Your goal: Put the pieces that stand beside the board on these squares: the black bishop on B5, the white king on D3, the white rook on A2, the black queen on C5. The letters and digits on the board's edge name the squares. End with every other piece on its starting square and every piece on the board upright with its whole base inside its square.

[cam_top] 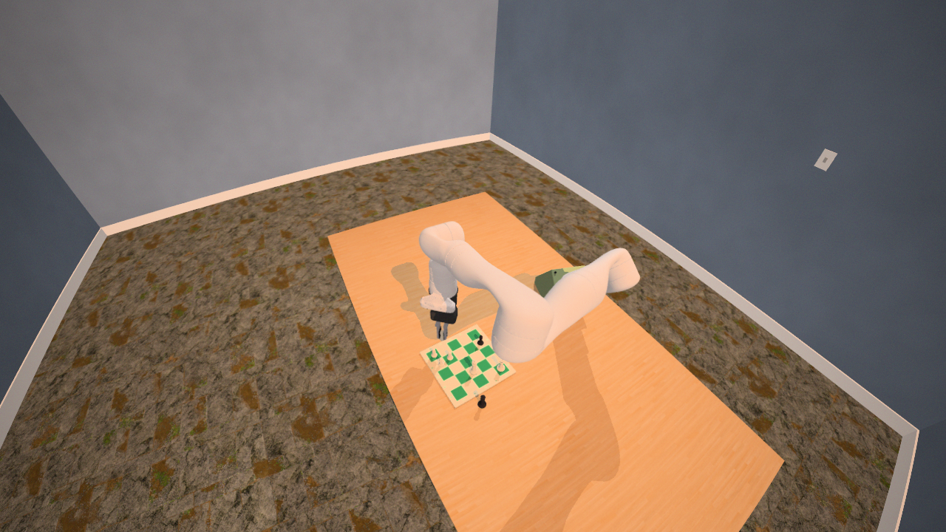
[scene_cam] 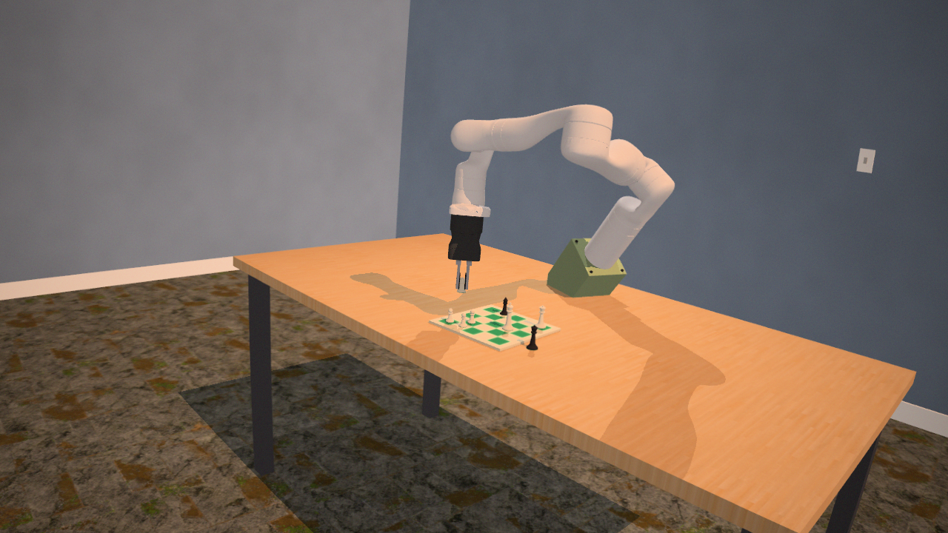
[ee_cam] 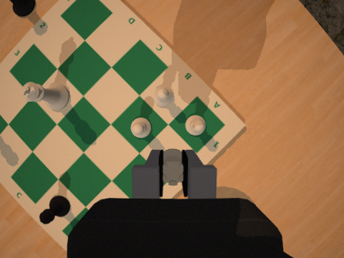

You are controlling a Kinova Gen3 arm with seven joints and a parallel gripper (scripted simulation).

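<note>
Now: the white king 6 cm behind my hand, 11 cm to the left of it and 6 cm below it. Round my hand: chessboard 5 cm behind, 7 cm to the left, 10 cm below; black bishop 12 cm behind, 2 cm to the left, 7 cm below; white rook 1 cm below.
</note>
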